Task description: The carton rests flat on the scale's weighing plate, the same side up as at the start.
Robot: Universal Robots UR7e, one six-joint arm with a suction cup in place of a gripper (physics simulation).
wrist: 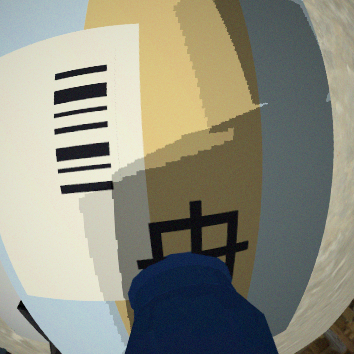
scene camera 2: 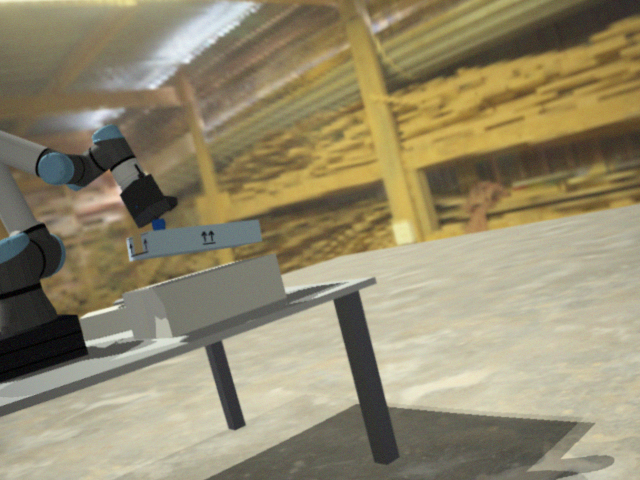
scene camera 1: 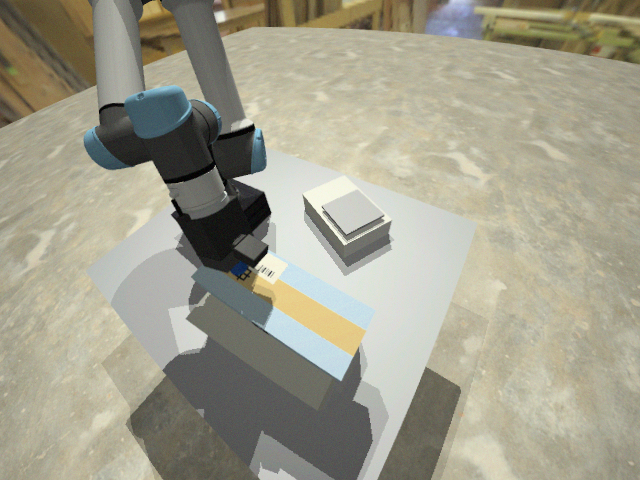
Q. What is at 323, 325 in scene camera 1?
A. A light blue carton.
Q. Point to a scale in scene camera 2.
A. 112, 320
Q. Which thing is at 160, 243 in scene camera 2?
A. A light blue carton.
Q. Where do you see my suction cup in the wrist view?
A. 186, 295
